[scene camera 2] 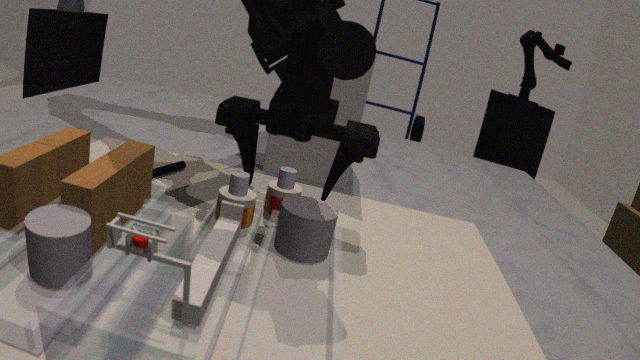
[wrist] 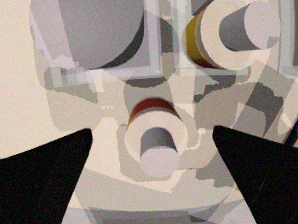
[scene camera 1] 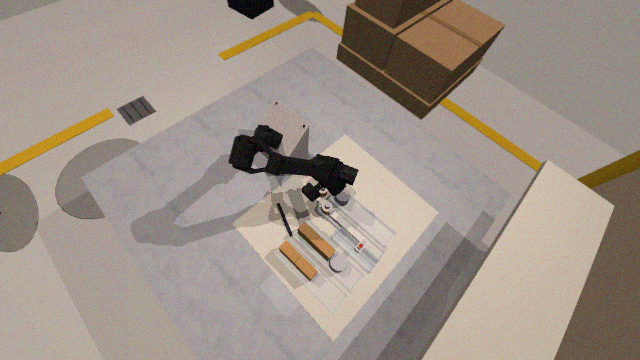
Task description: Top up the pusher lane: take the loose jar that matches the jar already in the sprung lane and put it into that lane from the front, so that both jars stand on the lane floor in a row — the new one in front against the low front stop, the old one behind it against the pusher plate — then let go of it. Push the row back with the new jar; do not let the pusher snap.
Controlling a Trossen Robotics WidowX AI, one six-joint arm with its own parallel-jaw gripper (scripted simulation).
Labels:
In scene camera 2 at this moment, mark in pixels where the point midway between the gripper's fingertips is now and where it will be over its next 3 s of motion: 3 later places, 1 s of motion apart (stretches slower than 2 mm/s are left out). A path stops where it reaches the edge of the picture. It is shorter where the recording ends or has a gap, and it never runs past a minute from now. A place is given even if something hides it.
The gripper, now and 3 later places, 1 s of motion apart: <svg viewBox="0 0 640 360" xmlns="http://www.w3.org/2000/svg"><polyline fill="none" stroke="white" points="285,193 292,137 250,162 246,176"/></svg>

